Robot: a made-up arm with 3 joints. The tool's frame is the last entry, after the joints.
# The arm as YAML. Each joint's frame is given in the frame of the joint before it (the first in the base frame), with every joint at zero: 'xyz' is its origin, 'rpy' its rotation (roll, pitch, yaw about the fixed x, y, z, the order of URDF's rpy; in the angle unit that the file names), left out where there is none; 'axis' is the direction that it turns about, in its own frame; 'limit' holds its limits. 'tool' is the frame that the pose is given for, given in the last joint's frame.
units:
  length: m
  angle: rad
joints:
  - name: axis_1
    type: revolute
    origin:
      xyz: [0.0, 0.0, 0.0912]
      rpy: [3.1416, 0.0, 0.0]
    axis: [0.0, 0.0, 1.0]
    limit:
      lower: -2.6
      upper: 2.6
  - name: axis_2
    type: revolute
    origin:
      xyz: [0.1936, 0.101, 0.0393]
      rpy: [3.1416, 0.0, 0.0]
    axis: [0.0, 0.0, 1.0]
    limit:
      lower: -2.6
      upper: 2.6
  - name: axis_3
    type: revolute
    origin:
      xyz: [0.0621, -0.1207, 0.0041]
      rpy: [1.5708, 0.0, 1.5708]
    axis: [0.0, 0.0, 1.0]
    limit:
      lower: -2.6
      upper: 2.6
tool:
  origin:
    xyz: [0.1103, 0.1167, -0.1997]
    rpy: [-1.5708, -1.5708, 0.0]
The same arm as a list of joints. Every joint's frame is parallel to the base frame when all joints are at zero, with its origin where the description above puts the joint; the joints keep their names.
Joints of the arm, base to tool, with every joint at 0 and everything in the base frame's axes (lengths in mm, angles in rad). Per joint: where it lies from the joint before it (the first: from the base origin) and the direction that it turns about. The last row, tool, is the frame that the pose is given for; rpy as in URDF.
axis_1: origin 0 0 91.2 axis 0 0 -1
axis_2: origin 193.6 -101 -39.3 axis 0 0 1
axis_3: origin 62.1 -120.7 4.1 axis 1 0 0
tool: origin -199.7 110.3 116.7 rpy 0 0 0
Joint limits (rad, base to tool): -2.6..2.6 -2.6..2.6 -2.6..2.6

